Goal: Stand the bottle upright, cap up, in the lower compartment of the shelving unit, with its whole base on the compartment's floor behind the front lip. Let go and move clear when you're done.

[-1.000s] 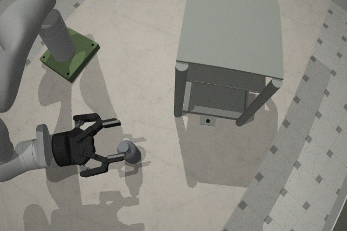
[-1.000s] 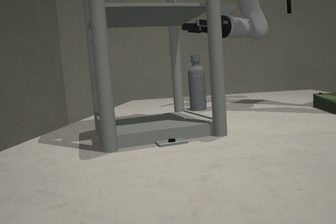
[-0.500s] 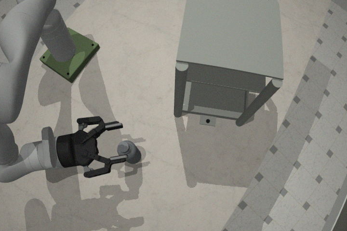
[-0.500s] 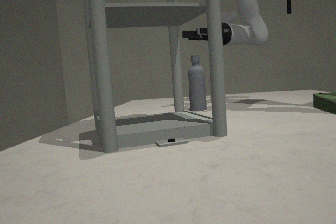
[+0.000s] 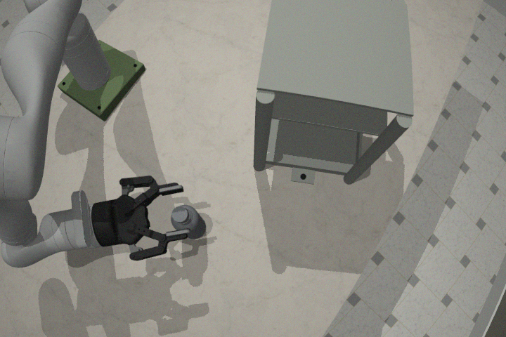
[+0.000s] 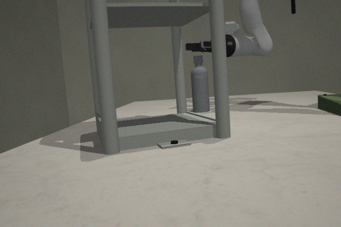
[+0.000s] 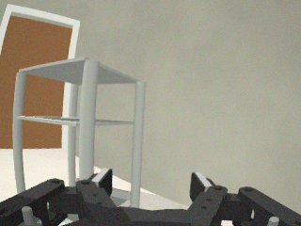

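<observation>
Now: the grey bottle 9 cm below my hand. From my hand the other things lie so: shelving unit (8 cm ahead, 33 cm to the left, 3 cm below).
</observation>
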